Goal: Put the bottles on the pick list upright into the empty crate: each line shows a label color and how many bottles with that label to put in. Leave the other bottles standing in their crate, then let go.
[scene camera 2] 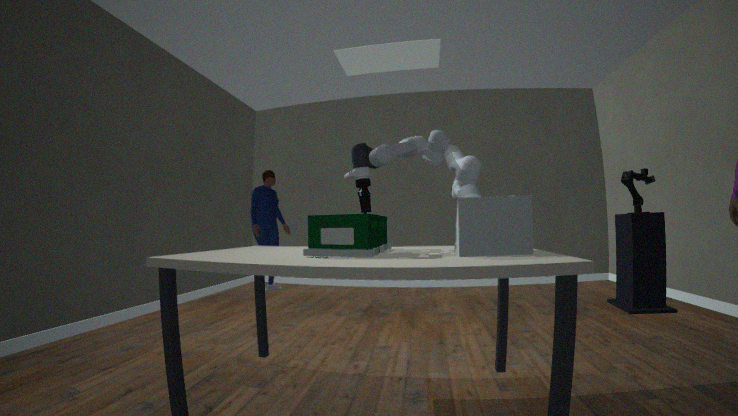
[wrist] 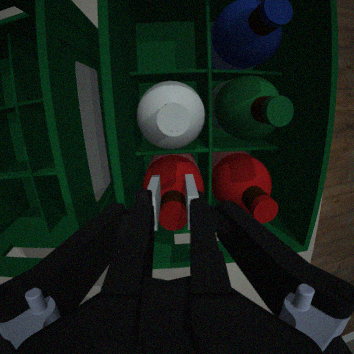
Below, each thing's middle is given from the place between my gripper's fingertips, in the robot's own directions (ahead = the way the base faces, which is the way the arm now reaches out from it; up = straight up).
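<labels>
With the white bottle point(wrist: 170, 114) in sight, I find my gripper 4 cm above it and 7 cm short of it.
</labels>
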